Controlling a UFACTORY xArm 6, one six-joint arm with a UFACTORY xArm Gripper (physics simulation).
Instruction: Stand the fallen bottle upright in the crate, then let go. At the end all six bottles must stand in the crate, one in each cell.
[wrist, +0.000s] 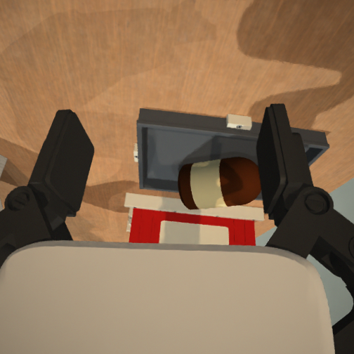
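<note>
A brown bottle (241, 181) with a cream band lies on its side, right of centre in the wrist view. It lies across the near edge of a dark grey open box, its right end close to the right finger. Its neck cannot be made out. My gripper (169, 126) is open, with one black finger at each side of the view and nothing between the pads. The fingers look nearer the camera than the bottle. A crate with six cells and the other bottles cannot be made out.
The dark grey box (185, 119) has pale latches (239, 122) and stands on the wooden table (100, 60). A red case (144, 227) with a pale panel and a white edge strip (155, 202) lies nearer the gripper body, which hides part of it.
</note>
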